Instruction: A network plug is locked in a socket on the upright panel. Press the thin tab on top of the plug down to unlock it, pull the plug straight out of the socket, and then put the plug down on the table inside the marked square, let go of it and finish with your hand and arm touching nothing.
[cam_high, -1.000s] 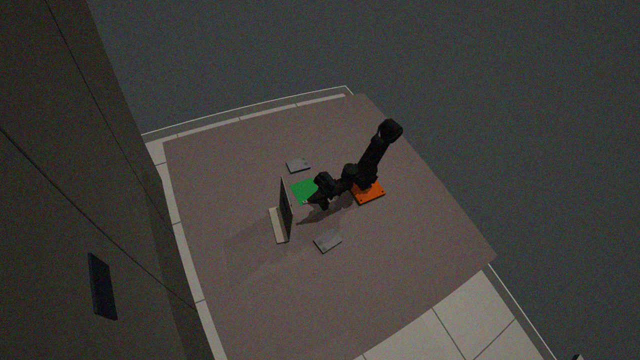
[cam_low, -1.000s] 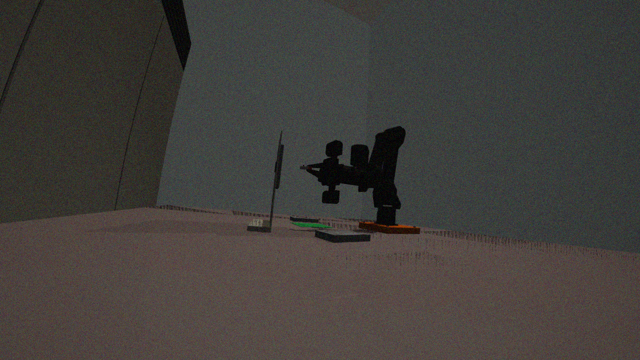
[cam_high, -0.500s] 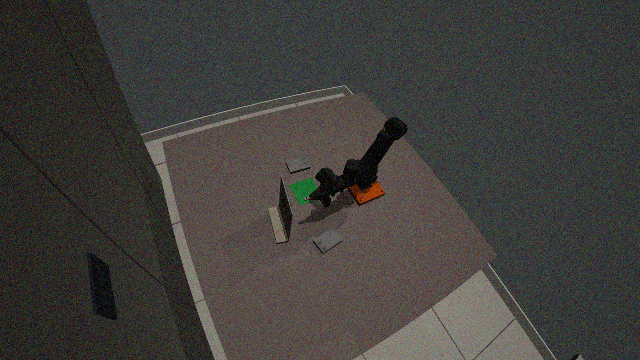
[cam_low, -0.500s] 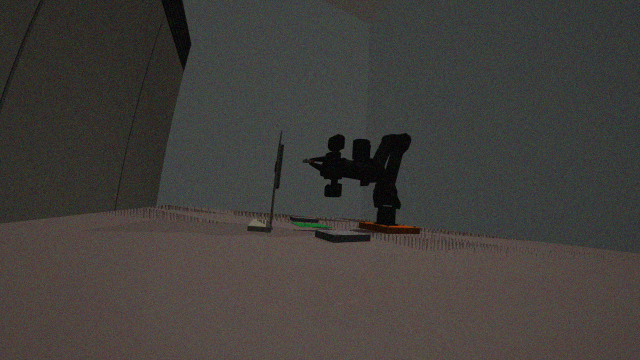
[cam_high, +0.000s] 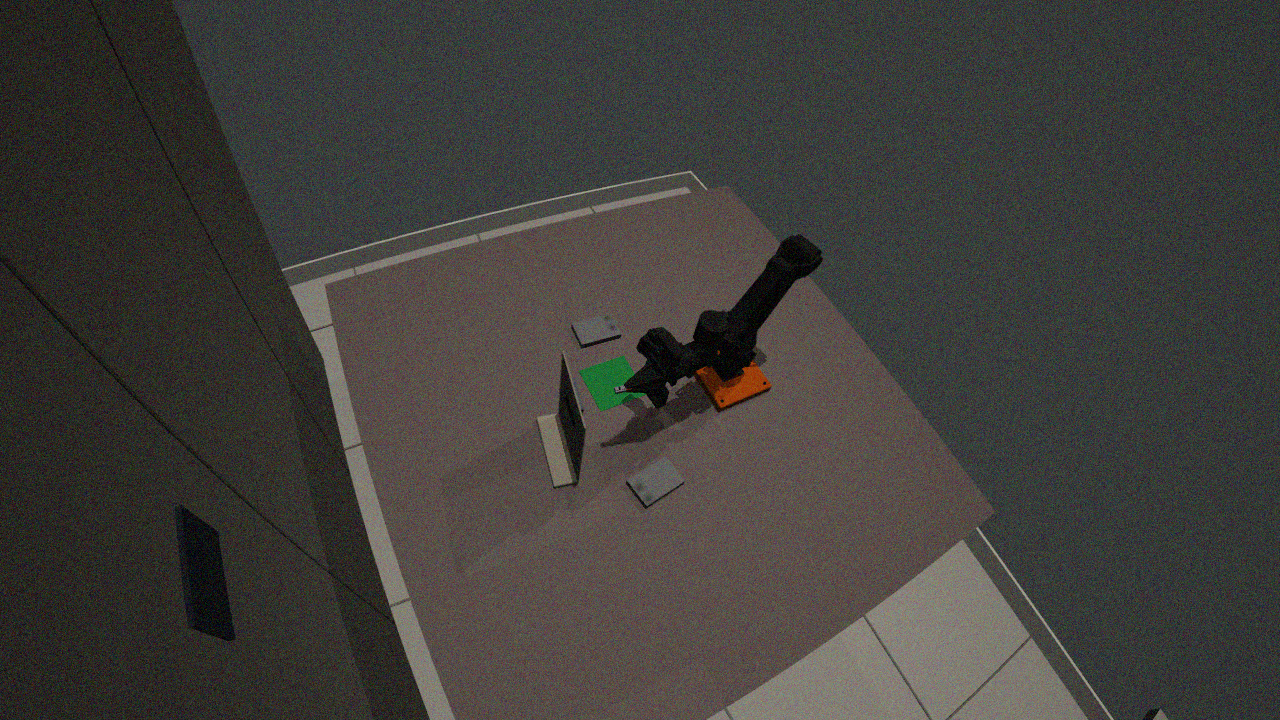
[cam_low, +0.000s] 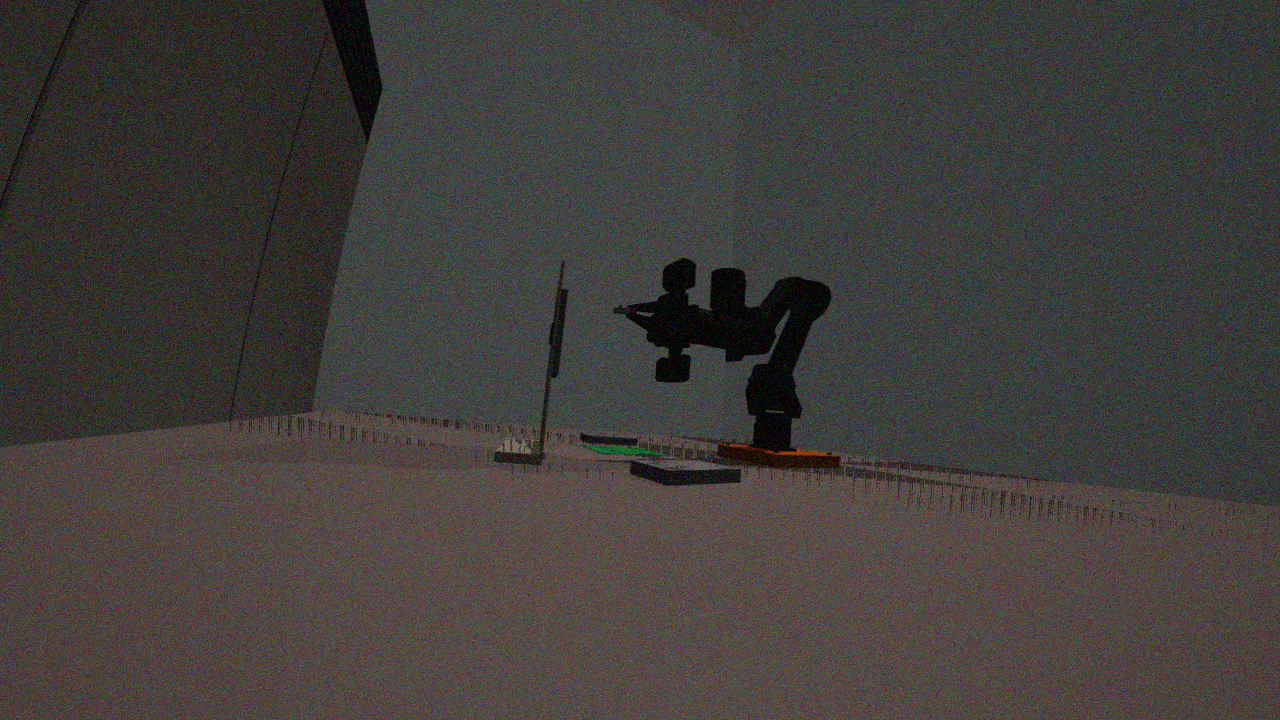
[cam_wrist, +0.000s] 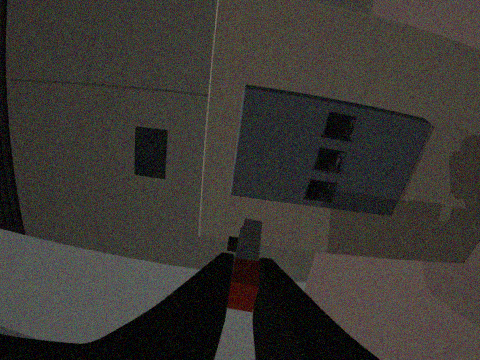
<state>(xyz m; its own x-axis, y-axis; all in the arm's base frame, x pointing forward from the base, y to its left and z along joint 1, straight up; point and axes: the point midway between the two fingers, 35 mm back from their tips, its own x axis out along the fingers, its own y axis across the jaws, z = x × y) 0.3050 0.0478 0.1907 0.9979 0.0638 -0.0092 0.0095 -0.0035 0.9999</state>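
My gripper tip is 210 mm above the green marked square, 140 mm to the left of it and 70 mm past it. Round my gripper tip: upright panel 110 mm below, 100 mm ahead, 20 mm to the right; grey network plug 10 mm ahead.
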